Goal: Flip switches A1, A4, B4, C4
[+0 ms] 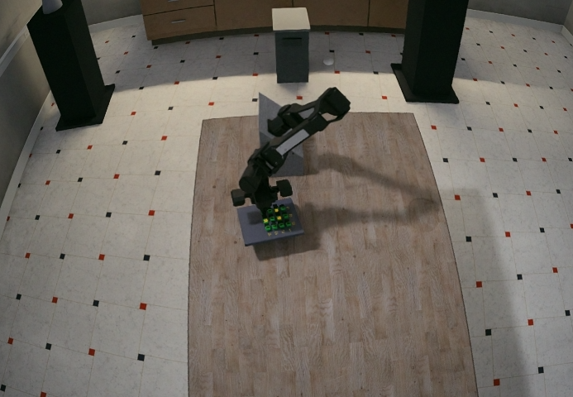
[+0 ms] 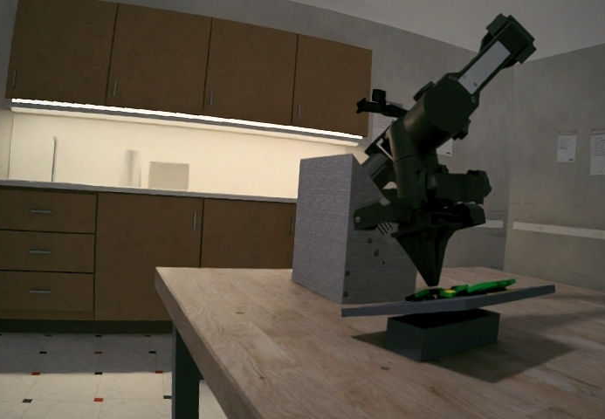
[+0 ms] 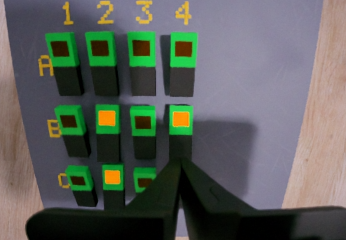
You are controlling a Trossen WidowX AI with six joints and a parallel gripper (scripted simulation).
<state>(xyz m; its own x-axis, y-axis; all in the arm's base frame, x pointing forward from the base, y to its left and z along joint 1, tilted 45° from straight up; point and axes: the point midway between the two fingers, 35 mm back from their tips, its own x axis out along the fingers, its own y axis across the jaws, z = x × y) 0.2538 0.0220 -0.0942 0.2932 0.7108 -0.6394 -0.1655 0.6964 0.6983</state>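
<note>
The switch B4 lies 40 mm below my hand and 30 mm ahead of it. The rest, counted from my hand: switch A4 (60 mm ahead, 30 mm below, 10 mm to the left); switch A3 (60 mm ahead, 30 mm to the left, 30 mm below); switch A2 (60 mm ahead, 50 mm to the left, 30 mm below).
</note>
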